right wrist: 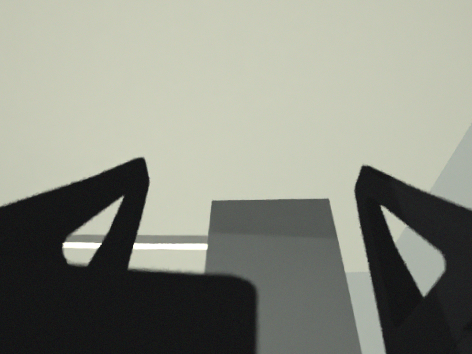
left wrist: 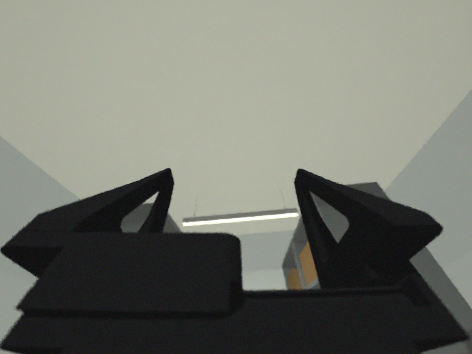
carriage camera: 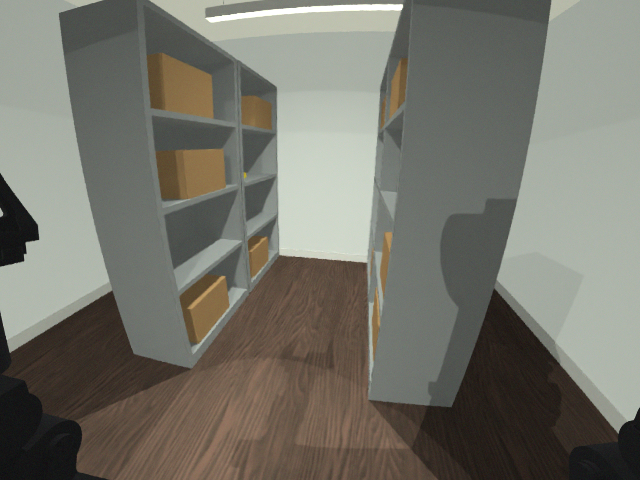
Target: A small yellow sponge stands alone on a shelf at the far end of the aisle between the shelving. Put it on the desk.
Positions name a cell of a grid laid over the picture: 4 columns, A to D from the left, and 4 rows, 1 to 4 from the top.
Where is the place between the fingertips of my left gripper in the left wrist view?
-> B2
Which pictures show my right gripper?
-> The right wrist view only.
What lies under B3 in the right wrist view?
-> A strip light.
